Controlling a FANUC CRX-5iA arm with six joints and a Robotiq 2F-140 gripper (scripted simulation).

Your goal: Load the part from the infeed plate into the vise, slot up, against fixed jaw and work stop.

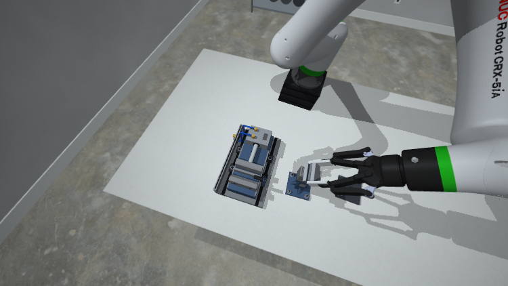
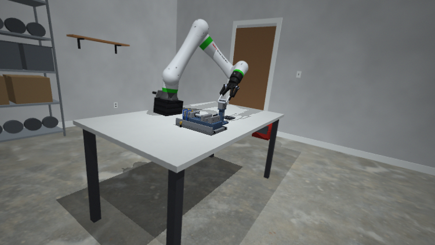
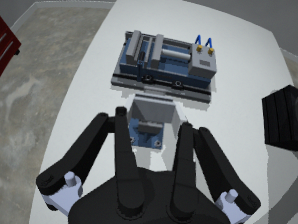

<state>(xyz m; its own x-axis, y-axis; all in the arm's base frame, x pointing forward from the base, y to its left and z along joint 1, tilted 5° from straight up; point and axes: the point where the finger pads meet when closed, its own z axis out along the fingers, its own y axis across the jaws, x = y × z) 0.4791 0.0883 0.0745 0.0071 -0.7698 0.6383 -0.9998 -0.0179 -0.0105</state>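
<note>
My hand is 20 mm to the left of the part and 10 mm above it. The rest, counted from my hand: air cylinder rod 220 mm to the right, 100 mm below, 50 mm behind; then vise 220 mm to the right, 140 mm below, 30 mm behind; then dark infeed plate 180 mm below, 170 mm to the left, 40 mm behind.
</note>
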